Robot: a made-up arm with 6 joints.
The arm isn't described. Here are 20 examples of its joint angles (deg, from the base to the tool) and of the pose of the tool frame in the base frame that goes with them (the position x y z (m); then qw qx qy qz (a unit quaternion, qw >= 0)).
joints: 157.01 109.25 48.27 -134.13 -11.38 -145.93
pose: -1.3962 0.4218 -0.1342 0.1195 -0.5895 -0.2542 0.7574
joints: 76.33 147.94 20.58 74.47 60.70 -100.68
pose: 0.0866 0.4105 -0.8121 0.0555 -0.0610 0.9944 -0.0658
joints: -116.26 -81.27 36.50 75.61 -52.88 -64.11
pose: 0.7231 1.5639 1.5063 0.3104 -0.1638 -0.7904 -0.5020
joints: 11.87 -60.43 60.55 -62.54 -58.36 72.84
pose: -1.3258 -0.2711 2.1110 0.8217 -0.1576 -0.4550 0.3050
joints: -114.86 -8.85 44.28 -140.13 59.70 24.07
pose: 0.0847 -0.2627 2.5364 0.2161 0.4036 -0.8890 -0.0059
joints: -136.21 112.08 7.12 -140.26 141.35 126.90
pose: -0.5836 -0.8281 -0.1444 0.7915 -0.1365 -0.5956 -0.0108
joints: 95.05 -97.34 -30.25 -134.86 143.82 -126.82
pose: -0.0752 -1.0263 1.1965 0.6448 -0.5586 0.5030 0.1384
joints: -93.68 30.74 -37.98 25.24 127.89 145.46
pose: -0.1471 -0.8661 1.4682 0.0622 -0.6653 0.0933 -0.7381
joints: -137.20 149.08 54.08 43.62 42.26 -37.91
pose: -0.5828 -0.4233 -0.8676 0.2215 0.8000 -0.0347 -0.5566
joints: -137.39 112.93 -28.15 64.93 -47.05 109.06
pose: -0.5765 -0.4861 -0.1745 0.6167 0.1566 0.5871 0.5004
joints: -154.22 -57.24 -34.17 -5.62 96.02 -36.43
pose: 0.4465 0.3507 1.7867 0.6271 -0.4662 -0.4310 -0.4512
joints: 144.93 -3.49 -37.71 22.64 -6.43 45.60
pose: -0.3222 0.3658 1.8621 0.3489 -0.5531 -0.1331 0.7448
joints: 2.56 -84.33 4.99 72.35 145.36 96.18
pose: -1.4571 -0.1058 1.5303 0.4053 0.1290 0.9007 0.0879
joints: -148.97 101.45 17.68 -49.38 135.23 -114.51
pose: -1.0541 -0.5975 0.0207 0.5107 -0.0789 -0.7910 -0.3274
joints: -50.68 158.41 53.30 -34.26 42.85 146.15
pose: 0.1072 -0.2426 -0.8900 0.4179 -0.4085 0.7918 -0.1775
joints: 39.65 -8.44 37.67 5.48 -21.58 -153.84
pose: 0.2052 0.0806 2.5845 0.1807 -0.8066 -0.4103 -0.3852
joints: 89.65 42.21 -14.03 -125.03 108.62 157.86
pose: -0.1443 1.0868 1.3069 0.5556 -0.6359 0.2968 -0.4460
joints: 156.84 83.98 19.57 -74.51 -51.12 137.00
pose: -1.3278 0.5308 0.3584 0.2243 0.6502 -0.0396 -0.7248
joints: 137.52 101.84 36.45 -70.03 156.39 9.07
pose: -0.9964 0.8817 0.0153 0.6652 0.5651 -0.0862 0.4804
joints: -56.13 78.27 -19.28 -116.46 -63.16 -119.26
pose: 0.7319 -0.8017 0.5232 0.8855 -0.1950 0.4202 -0.0367
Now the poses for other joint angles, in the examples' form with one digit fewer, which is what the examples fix.
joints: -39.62 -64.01 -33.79 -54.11 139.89 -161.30
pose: -0.496 0.417 1.618 0.235 -0.222 -0.192 0.927
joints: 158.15 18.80 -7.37 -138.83 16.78 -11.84
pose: -0.922 0.157 1.726 0.089 0.193 0.973 -0.092
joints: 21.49 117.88 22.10 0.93 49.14 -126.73
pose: 1.020 0.324 -0.349 0.084 0.903 0.376 -0.189
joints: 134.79 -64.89 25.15 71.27 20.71 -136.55
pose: 0.933 -0.940 2.014 0.365 -0.296 -0.242 -0.849
